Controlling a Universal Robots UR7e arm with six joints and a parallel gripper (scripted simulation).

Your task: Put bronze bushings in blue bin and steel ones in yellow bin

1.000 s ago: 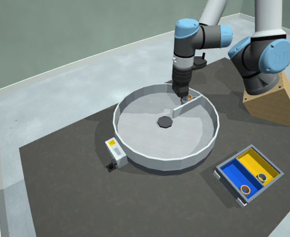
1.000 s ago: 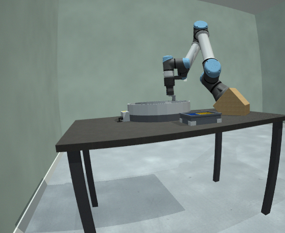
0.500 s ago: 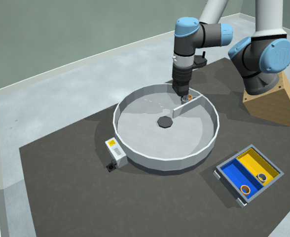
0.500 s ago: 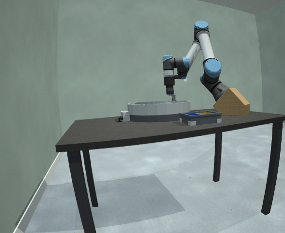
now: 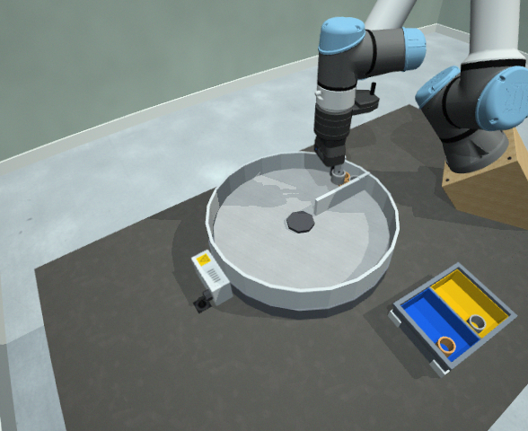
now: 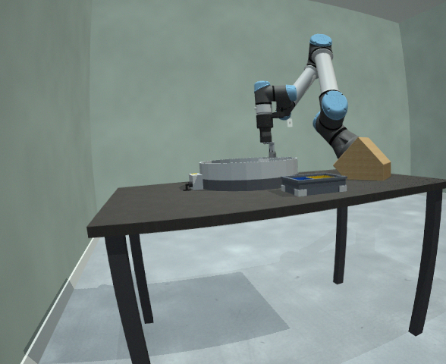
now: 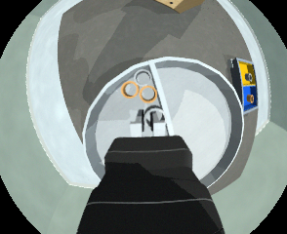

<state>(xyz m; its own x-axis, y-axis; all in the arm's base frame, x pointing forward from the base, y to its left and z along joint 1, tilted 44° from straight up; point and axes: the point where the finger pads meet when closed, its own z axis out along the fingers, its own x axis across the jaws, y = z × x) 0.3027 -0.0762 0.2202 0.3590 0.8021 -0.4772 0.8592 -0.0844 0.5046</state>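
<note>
The bin is 37 cm to the left of my hand, 10 cm below it and 7 cm ahead of it. Also, from my hand: turntable: 13 cm ahead, 8 cm below, 1 cm to the left.
</note>
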